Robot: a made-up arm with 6 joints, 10 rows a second.
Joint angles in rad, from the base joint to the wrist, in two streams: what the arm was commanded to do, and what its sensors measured. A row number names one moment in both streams.
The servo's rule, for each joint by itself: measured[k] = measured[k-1] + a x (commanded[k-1-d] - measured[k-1]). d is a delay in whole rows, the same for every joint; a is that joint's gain. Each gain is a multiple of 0.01, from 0.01 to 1. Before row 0 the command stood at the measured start. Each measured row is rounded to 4 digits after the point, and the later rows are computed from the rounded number. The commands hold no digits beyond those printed.
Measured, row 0: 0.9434 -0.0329 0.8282 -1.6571 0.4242 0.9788
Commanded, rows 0 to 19: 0.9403 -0.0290 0.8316 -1.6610 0.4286 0.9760; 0.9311 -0.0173 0.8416 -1.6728 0.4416 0.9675; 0.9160 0.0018 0.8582 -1.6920 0.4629 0.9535; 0.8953 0.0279 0.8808 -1.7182 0.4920 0.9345; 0.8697 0.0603 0.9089 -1.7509 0.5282 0.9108; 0.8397 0.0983 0.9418 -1.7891 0.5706 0.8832; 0.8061 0.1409 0.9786 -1.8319 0.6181 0.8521; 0.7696 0.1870 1.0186 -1.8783 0.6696 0.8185; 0.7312 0.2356 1.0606 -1.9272 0.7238 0.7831; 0.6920 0.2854 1.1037 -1.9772 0.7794 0.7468; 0.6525 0.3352 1.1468 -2.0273 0.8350 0.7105; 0.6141 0.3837 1.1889 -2.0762 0.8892 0.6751; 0.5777 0.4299 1.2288 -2.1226 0.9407 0.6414; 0.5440 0.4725 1.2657 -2.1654 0.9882 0.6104; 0.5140 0.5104 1.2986 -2.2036 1.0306 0.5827; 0.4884 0.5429 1.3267 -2.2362 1.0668 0.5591; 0.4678 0.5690 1.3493 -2.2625 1.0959 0.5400; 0.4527 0.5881 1.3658 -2.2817 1.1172 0.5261; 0.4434 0.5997 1.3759 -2.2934 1.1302 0.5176; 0.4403 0.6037 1.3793 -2.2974 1.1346 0.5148
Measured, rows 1 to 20: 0.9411 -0.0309 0.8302 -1.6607 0.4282 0.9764; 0.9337 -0.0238 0.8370 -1.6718 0.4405 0.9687; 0.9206 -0.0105 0.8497 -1.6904 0.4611 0.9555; 0.9019 0.0095 0.8684 -1.7160 0.4895 0.9372; 0.8781 0.0359 0.8927 -1.7481 0.5251 0.9142; 0.8497 0.0683 0.9222 -1.7858 0.5670 0.8872; 0.8174 0.1061 0.9560 -1.8282 0.6140 0.8567; 0.7820 0.1482 0.9936 -1.8743 0.6652 0.8235; 0.7444 0.1936 1.0338 -1.9230 0.7191 0.7884; 0.7056 0.2413 1.0757 -1.9729 0.7746 0.7522; 0.6663 0.2901 1.1184 -2.0229 0.8302 0.7159; 0.6277 0.3388 1.1607 -2.0719 0.8845 0.6804; 0.5907 0.3862 1.2016 -2.1185 0.9362 0.6465; 0.5561 0.4311 1.2401 -2.1616 0.9840 0.6151; 0.5249 0.4723 1.2752 -2.2002 1.0269 0.5869; 0.4979 0.5090 1.3061 -2.2333 1.0636 0.5627; 0.4756 0.5402 1.3320 -2.2602 1.0933 0.5430; 0.4587 0.5651 1.3523 -2.2800 1.1153 0.5283; 0.4474 0.5831 1.3665 -2.2923 1.1290 0.5190; 0.4421 0.5938 1.3742 -2.2970 1.1342 0.5153
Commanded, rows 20 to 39: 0.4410 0.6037 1.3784 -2.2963 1.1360 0.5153; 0.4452 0.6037 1.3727 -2.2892 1.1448 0.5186; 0.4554 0.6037 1.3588 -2.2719 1.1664 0.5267; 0.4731 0.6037 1.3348 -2.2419 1.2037 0.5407; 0.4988 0.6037 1.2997 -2.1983 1.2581 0.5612; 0.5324 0.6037 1.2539 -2.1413 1.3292 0.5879; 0.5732 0.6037 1.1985 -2.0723 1.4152 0.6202; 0.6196 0.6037 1.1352 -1.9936 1.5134 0.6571; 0.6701 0.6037 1.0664 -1.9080 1.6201 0.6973; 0.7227 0.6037 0.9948 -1.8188 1.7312 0.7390; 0.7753 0.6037 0.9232 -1.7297 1.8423 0.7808; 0.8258 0.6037 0.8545 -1.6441 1.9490 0.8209; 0.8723 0.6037 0.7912 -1.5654 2.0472 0.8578; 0.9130 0.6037 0.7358 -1.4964 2.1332 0.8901; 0.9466 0.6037 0.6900 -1.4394 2.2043 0.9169; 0.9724 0.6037 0.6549 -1.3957 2.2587 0.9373; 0.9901 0.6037 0.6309 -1.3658 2.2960 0.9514; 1.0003 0.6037 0.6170 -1.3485 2.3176 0.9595; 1.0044 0.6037 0.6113 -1.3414 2.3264 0.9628; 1.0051 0.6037 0.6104 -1.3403 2.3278 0.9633
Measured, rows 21 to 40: 0.4413 0.5989 1.3767 -2.2964 1.1359 0.5153; 0.4442 0.6014 1.3743 -2.2898 1.1441 0.5182; 0.4525 0.6026 1.3650 -2.2733 1.1646 0.5256; 0.4677 0.6032 1.3469 -2.2444 1.2006 0.5387; 0.4907 0.6035 1.3186 -2.2020 1.2535 0.5583; 0.5216 0.6036 1.2798 -2.1462 1.3231 0.5841; 0.5598 0.6037 1.2310 -2.0782 1.4078 0.6155; 0.6041 0.6037 1.1735 -2.0004 1.5050 0.6517; 0.6529 0.6037 1.1092 -1.9154 1.6109 0.6914; 0.7046 0.6037 1.0406 -1.8265 1.7216 0.7328; 0.7569 0.6037 0.9702 -1.7374 1.8326 0.7746; 0.8079 0.6037 0.9008 -1.6516 1.9397 0.8149; 0.8556 0.6037 0.8350 -1.5723 2.0386 0.8522; 0.8981 0.6037 0.7755 -1.5025 2.1256 0.8852; 0.9340 0.6037 0.7242 -1.4444 2.1980 0.9128; 0.9624 0.6037 0.6826 -1.3996 2.2538 0.9341; 0.9829 0.6037 0.6516 -1.3685 2.2926 0.9492; 0.9958 0.6037 0.6308 -1.3501 2.3156 0.9582; 1.0022 0.6037 0.6191 -1.3421 2.3255 0.9622; 1.0043 0.6037 0.6139 -1.3404 2.3276 0.9632
